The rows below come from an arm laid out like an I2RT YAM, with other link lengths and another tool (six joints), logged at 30 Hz.
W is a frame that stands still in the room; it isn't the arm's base.
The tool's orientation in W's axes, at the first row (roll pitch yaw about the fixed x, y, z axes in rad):
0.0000 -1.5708 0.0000
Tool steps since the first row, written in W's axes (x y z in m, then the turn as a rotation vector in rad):
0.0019 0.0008 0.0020 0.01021 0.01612 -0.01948
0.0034 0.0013 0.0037 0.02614 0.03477 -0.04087
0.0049 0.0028 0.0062 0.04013 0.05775 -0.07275
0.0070 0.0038 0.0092 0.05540 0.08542 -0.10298
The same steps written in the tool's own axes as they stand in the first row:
0.0020 0.0008 -0.0019 -0.01948 0.01612 -0.01021
0.0037 0.0013 -0.0034 -0.04087 0.03477 -0.02614
0.0062 0.0028 -0.0049 -0.07275 0.05775 -0.04013
0.0092 0.0038 -0.0070 -0.10298 0.08542 -0.05540

